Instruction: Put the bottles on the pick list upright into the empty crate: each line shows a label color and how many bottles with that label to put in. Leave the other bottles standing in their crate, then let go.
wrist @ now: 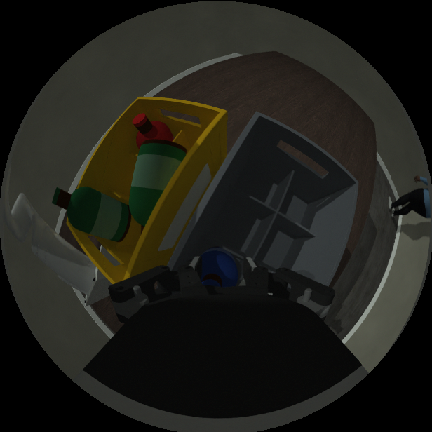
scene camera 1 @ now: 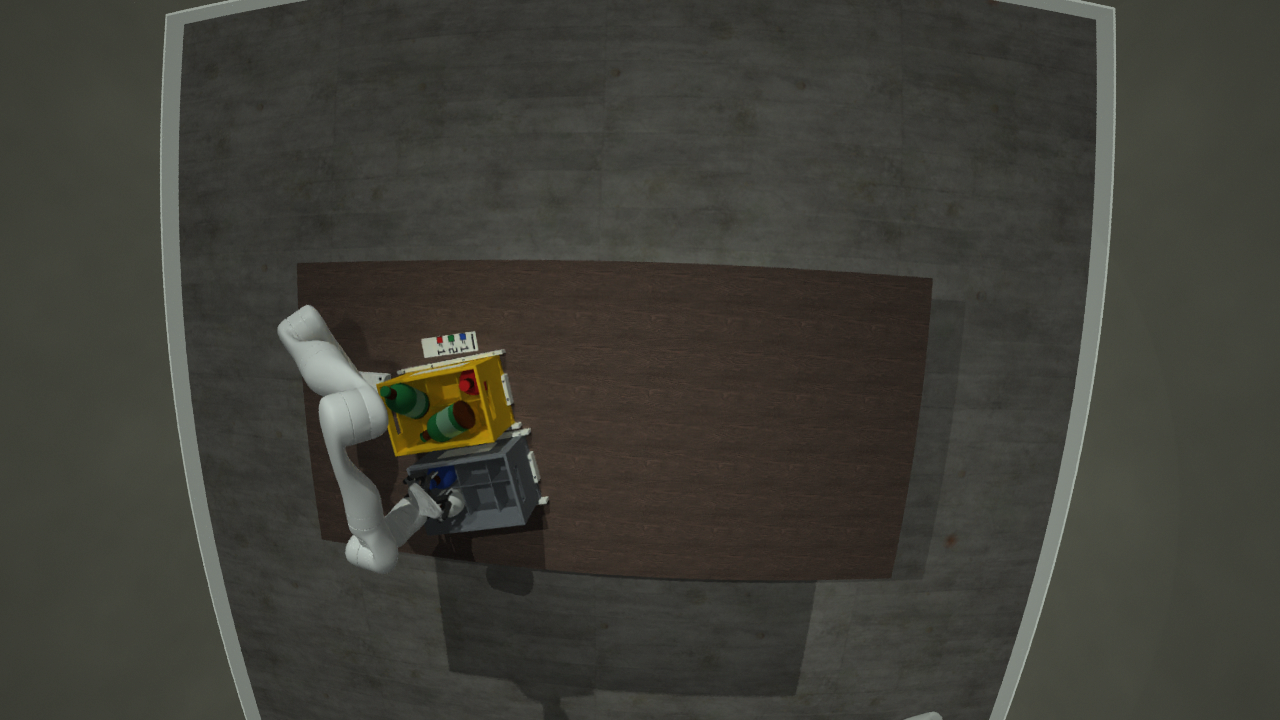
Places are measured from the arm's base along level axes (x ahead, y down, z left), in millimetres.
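Pixels of known places: gripper, between the fingertips: (scene camera 1: 442,481).
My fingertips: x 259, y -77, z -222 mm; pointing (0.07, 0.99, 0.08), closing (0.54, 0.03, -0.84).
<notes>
Ahead of a thing's pixels: the offset from my fingertips to its middle. "spot": to the spot under its first point. Level surfaces: height alone.
The pick list @[dz +325, dx +9, dy +156 mm] (scene camera 1: 449,343) shows red 1, green 2, blue 1. The yellow crate @[spot: dz +192, dx +154, dy +95 mm] (scene camera 1: 499,394) (wrist: 215,145) holds a red bottle @[dz +238, dx +104, dy +71 mm] (scene camera 1: 468,383) (wrist: 156,134), upright in a corner. One green bottle @[dz +219, dx -70, dy -3 mm] (scene camera 1: 409,401) (wrist: 97,214) leans with its neck over the rim. Another green bottle @[dz +134, dx +14, dy +35 mm] (scene camera 1: 450,420) (wrist: 157,172) lies tilted with its base showing. The grey crate @[dz -36, dx +59, dy +69 mm] (scene camera 1: 528,488) (wrist: 335,220) has a blue bottle @[dz -6, dx -33, dy +71 mm] (scene camera 1: 443,475) (wrist: 220,264) at its left end; its tilt is unclear. My gripper (scene camera 1: 435,488) (wrist: 222,265) is partly open around the blue bottle, not gripping it. The fingertips are partly hidden.
The crates stand side by side at the left of the brown table @[dy +156 mm] (scene camera 1: 716,411) (wrist: 300,80). The white robot arm (scene camera 1: 355,474) (wrist: 55,250) passes left of both crates. Dividers (wrist: 277,212) stand inside the grey crate. A dark, figure-like shape (wrist: 412,204) shows at the right edge.
</notes>
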